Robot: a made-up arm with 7 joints. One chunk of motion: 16 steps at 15 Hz.
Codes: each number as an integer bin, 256 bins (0 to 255) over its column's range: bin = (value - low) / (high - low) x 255, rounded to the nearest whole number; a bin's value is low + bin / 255 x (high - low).
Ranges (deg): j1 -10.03..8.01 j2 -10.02..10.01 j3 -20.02..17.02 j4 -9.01..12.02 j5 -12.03..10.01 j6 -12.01..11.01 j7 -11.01..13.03
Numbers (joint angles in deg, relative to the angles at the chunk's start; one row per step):
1: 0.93 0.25 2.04 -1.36 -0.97 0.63 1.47
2: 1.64 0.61 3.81 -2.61 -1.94 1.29 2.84
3: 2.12 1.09 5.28 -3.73 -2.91 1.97 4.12
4: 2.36 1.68 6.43 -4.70 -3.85 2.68 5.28
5: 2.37 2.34 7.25 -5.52 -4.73 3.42 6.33
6: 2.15 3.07 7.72 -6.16 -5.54 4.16 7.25
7: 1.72 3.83 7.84 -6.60 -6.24 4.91 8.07
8: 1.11 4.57 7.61 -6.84 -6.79 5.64 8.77
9: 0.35 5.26 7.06 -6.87 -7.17 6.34 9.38
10: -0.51 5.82 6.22 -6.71 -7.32 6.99 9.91
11: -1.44 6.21 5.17 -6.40 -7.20 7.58 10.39
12: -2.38 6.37 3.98 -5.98 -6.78 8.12 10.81
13: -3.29 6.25 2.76 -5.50 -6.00 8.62 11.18
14: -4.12 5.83 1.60 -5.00 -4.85 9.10 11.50
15: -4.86 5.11 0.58 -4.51 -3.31 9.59 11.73
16: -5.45 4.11 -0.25 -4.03 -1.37 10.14 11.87
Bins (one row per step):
1: 155 131 152 93 128 140 132
2: 165 135 164 78 117 147 147
3: 172 141 174 64 106 155 160
4: 175 149 182 52 95 163 173
5: 175 157 188 42 84 171 184
6: 172 167 191 35 75 179 194
7: 166 176 192 29 67 187 202
8: 157 186 190 26 61 196 210
9: 147 195 186 26 56 203 216
10: 135 202 181 28 54 210 222
11: 121 207 173 32 56 217 227
12: 108 209 165 37 61 223 231
13: 95 207 157 43 70 229 235
14: 84 202 149 49 83 234 239
15: 73 193 142 55 101 239 241
16: 65 180 136 60 123 245 243

